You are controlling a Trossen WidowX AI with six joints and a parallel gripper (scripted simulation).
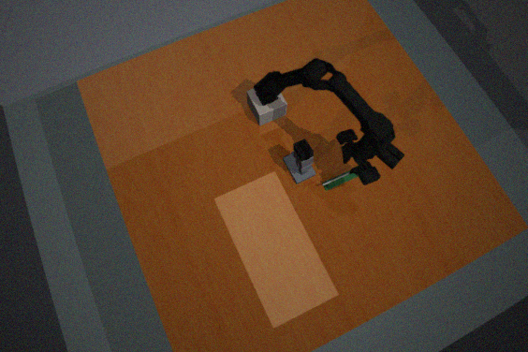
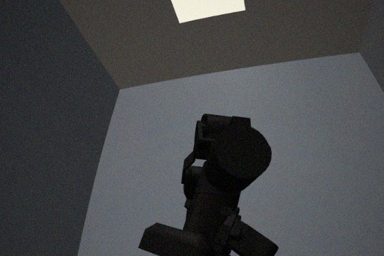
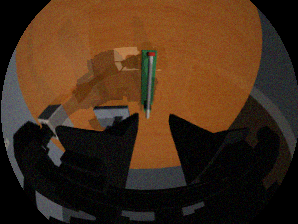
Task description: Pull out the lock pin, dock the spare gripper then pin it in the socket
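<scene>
Right now the flat green strip is 110 mm below my gripper tip. The rest, counted from my gripper tip: spare gripper: 110 mm to the right, 110 mm behind; then grey mount: 110 mm to the right, 110 mm behind, 80 mm below.
</scene>
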